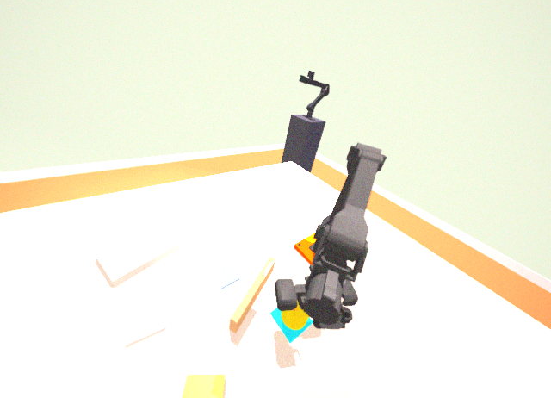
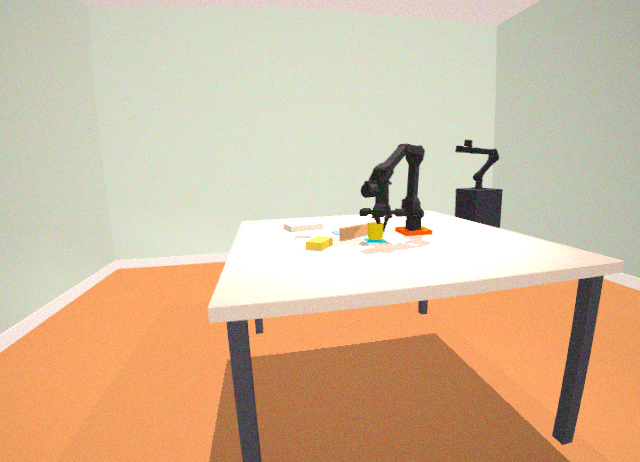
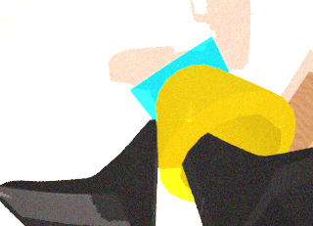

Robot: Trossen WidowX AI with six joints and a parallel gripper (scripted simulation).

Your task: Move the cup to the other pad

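Now: the yellow cup 20 mm to the right of my gripper tip and 20 mm ahead of it. From my gripper tip the other things lie so: pale slab: 420 mm to the right, 270 mm ahead, 30 mm below; tan wooden bar: 120 mm to the right, 70 mm ahead, 20 mm below; cyan pad: 50 mm below, 20 mm to the right, 20 mm ahead.
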